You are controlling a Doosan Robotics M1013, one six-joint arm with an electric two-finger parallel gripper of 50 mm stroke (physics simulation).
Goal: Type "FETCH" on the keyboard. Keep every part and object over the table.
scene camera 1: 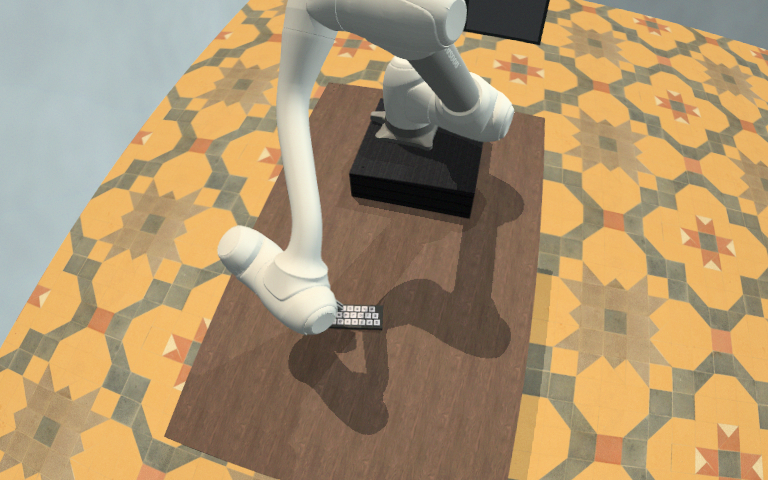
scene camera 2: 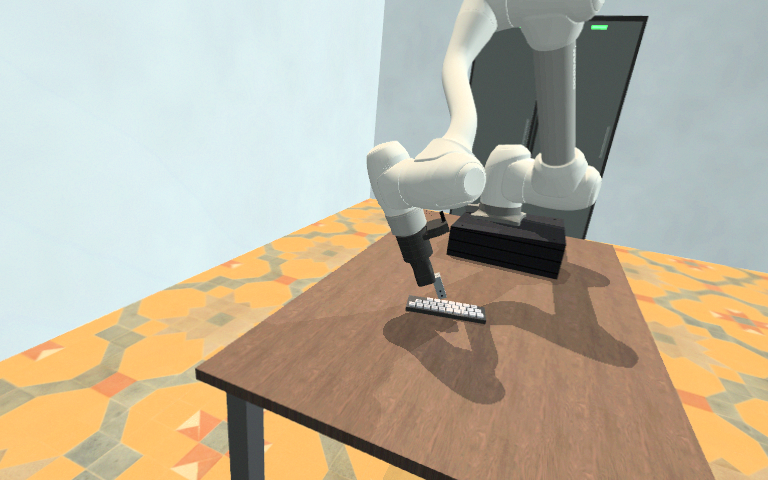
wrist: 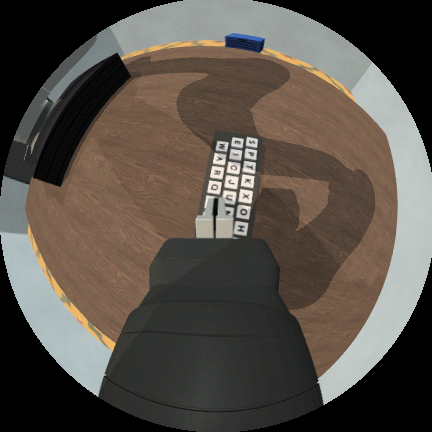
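Where they show: gripper, fingertip midpoint: (scene camera 1: pixel 339 308) (scene camera 2: pixel 442 297) (wrist: pixel 215 207); arm's base, link origin: (scene camera 1: pixel 410 127) (scene camera 2: pixel 498 217) (wrist: pixel 43 125).
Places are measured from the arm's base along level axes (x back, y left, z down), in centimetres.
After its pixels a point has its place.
The keyboard (scene camera 1: pixel 362 315) @[z 9.1, x -62.1, y 5.7 cm] (scene camera 2: pixel 446 308) @[z 9.5, x -64.2, y 1.5 cm] (wrist: pixel 231 182) @[z 9.1, x -62.9, y 3.3 cm] is a small dark slab with white lettered keys, lying flat on the table (scene camera 1: pixel 441 430) @[z 10.8, x -85.1, y 33.6 cm] (scene camera 2: pixel 339 362) @[z 10.8, x -95.6, y -10.2 cm] (wrist: pixel 125 225) @[z 10.8, x -51.5, y -8.1 cm]. In the wrist view its rows run lengthwise: W, A, R, Q on the left, E, I, C, J, U in the middle, S, P, T, K, X, O, H on the right. My gripper (scene camera 2: pixel 442 296) @[z 7.5, x -62.7, y -0.3 cm] (wrist: pixel 215 207) @[z 7.5, x -62.7, y -0.3 cm] is shut and empty. Its tips appear over the left row, at the key just past Q, partly hiding it and nearby keys. Contact cannot be told. In scene camera 1 the wrist hides the gripper and the keyboard's left part.
The arm's black base block (scene camera 1: pixel 413 195) @[z 4.9, x -23.1, y 7.8 cm] (scene camera 2: pixel 504 254) @[z 6.2, x -23.1, y 7.8 cm] (wrist: pixel 82 120) @[z 7.8, x -23.3, y 5.5 cm] stands on the table behind the keyboard. A blue box (wrist: pixel 244 43) shows beyond the table edge in the wrist view. A dark cabinet (scene camera 2: pixel 611 73) stands behind the arm. Arm shadows cross the table.
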